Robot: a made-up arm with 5 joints.
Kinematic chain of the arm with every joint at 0, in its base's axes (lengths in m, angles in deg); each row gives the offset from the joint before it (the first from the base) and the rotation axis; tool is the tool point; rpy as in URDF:
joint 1: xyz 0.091 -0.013 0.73 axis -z
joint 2: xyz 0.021 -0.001 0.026 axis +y
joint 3: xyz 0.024 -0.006 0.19 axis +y
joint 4: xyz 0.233 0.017 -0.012 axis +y
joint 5: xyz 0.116 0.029 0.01 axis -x
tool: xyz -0.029 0.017 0.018 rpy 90 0 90
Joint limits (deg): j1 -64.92..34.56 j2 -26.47..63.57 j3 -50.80..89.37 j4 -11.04..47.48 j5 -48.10..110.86
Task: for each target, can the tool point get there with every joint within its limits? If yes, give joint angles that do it. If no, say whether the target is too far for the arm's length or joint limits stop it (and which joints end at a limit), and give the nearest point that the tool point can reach.
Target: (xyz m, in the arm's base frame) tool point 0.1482 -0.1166 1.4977
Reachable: no: too far | nearest point 0.1760 -0.0267 1.2518 | short by 0.263 m
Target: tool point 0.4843 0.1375 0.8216
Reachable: yes | joints -12.99 21.08 -9.13 32.79 7.55
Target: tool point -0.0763 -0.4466 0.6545
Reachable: no: joint limits stop it (at a limit: joint 1, joint 2, joint 3, joint 5) | nearest point 0.0136 -0.0913 0.7096 | short by 0.371 m
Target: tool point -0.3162 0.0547 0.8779
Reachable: no: joint limits stop it (at a limit: joint 2, joint 3, joint 4) | nearest point -0.0211 0.0056 0.7494 | short by 0.326 m
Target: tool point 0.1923 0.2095 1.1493
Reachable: yes | joints -52.27 -17.36 -22.07 10.99 -0.03
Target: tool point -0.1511 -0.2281 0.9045
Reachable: no: joint limits stop it (at a limit: joint 1, joint 2, joint 3, joint 4) | nearest point 0.0006 -0.0705 0.7602 | short by 0.262 m
